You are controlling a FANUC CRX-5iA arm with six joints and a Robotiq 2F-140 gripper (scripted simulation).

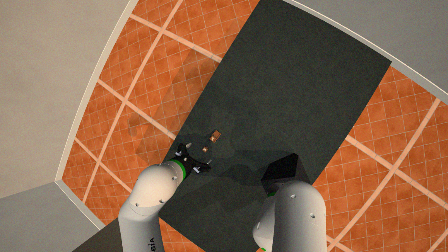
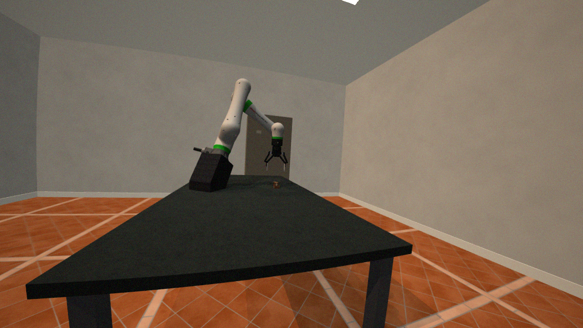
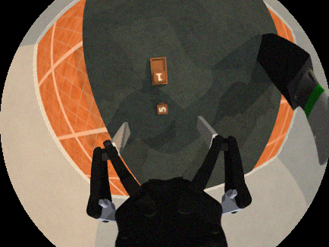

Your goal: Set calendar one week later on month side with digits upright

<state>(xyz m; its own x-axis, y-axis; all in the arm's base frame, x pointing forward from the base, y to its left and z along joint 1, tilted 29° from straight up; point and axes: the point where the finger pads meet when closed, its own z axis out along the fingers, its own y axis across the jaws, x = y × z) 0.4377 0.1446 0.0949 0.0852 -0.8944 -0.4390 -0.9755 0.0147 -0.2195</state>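
The brown tray lies 10 mm ahead of my hand, 110 mm to the right of it and 120 mm below it. Also, from my hand: brown cube: 120 mm below.
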